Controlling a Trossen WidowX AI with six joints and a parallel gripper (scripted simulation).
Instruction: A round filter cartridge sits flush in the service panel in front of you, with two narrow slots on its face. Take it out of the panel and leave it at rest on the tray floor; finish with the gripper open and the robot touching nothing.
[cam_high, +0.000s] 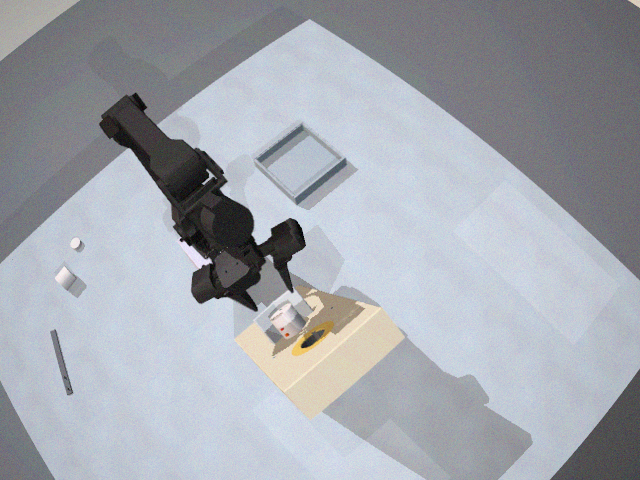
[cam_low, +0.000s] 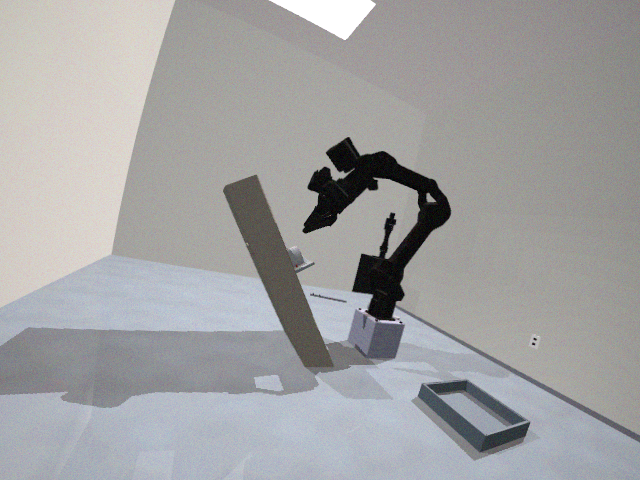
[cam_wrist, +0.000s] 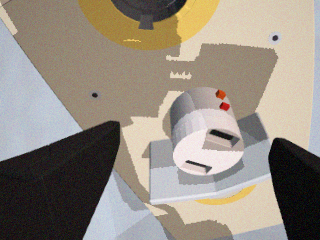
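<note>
Now: gripper tip 1 cm short of the round filter cartridge and 7 cm above it. From my gripper tip the other things lie so: tray: 32 cm behind, 31 cm to the left, 28 cm below.
</note>
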